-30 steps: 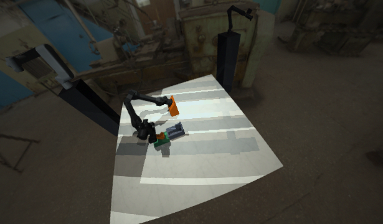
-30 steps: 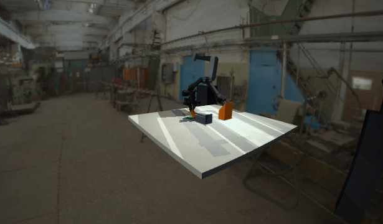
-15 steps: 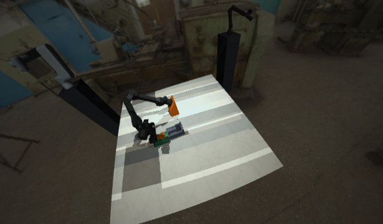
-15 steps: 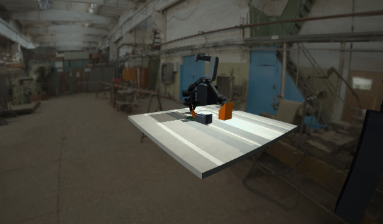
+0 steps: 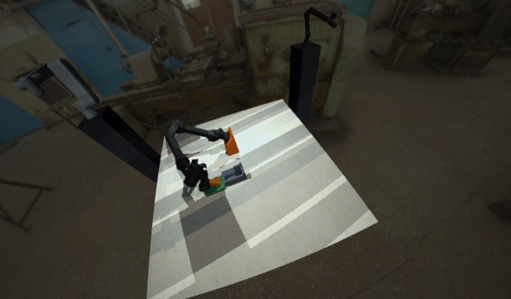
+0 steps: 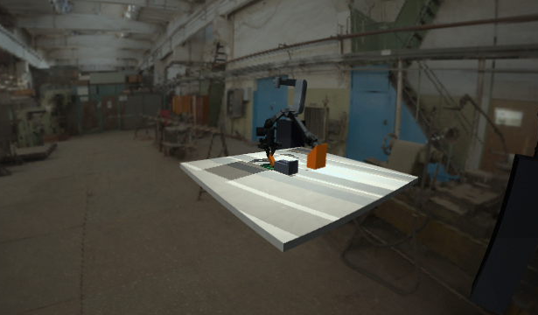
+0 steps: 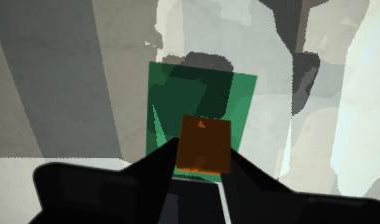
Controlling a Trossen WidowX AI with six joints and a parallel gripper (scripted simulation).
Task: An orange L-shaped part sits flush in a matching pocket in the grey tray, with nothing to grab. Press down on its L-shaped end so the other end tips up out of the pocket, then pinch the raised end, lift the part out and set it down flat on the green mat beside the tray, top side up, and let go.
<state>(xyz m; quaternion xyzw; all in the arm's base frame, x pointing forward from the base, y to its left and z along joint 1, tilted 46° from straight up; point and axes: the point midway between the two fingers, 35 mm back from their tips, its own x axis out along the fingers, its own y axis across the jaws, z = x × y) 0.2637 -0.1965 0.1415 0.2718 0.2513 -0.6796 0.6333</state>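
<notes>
Now: the orange L-shaped part 10 mm behind my gripper tip, 20 mm to the left of it and 40 mm below it. Also, from my gripper tip: green mat (20 mm to the left, 80 mm below).
</notes>
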